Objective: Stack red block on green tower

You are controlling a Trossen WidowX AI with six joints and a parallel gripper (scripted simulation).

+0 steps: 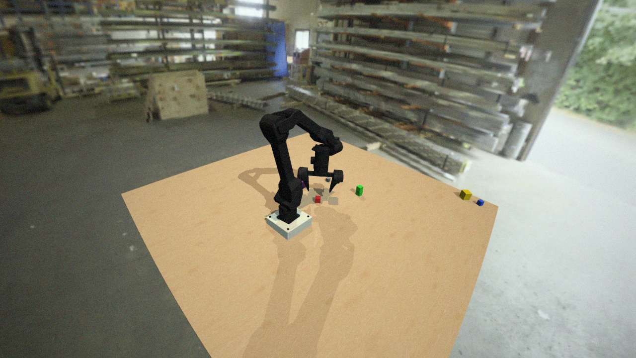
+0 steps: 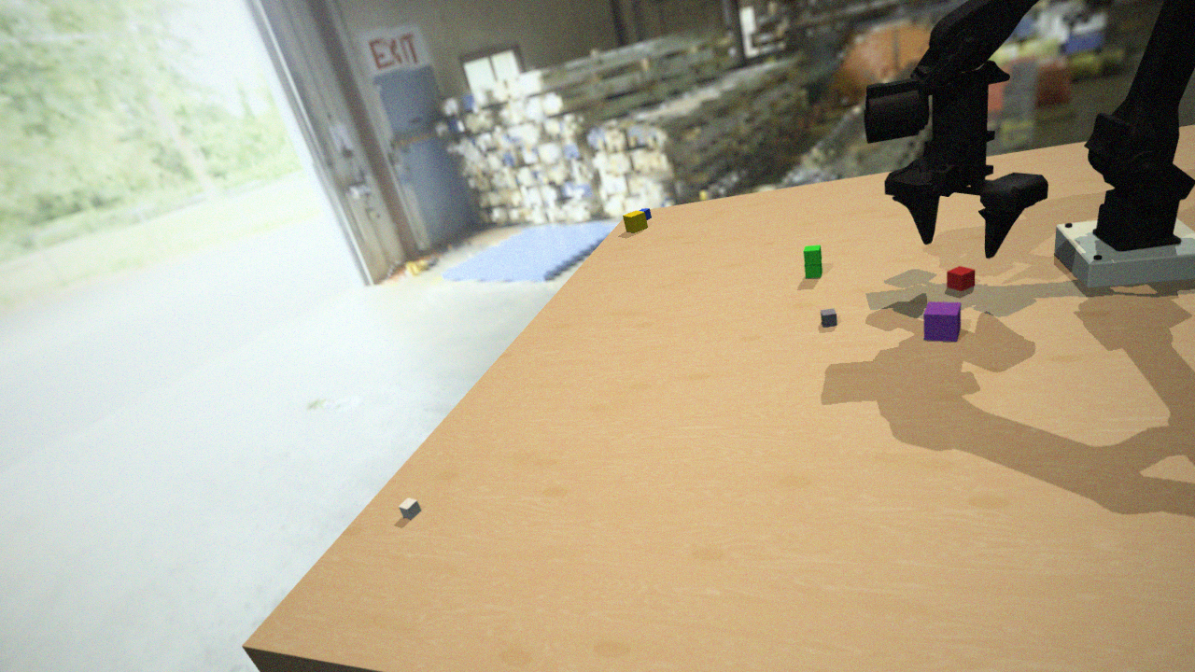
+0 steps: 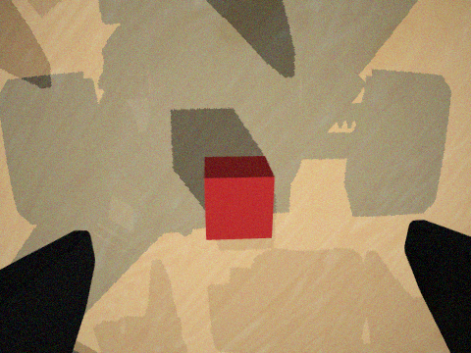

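My gripper tip is now 4 cm above the red block. From my gripper tip the other things lie so: purple block (13 cm to the left, 5 cm ahead, 4 cm below); then small white block (63 cm ahead, 39 cm to the left, 4 cm below); then small grey block (17 cm ahead, 6 cm to the left, 4 cm below).
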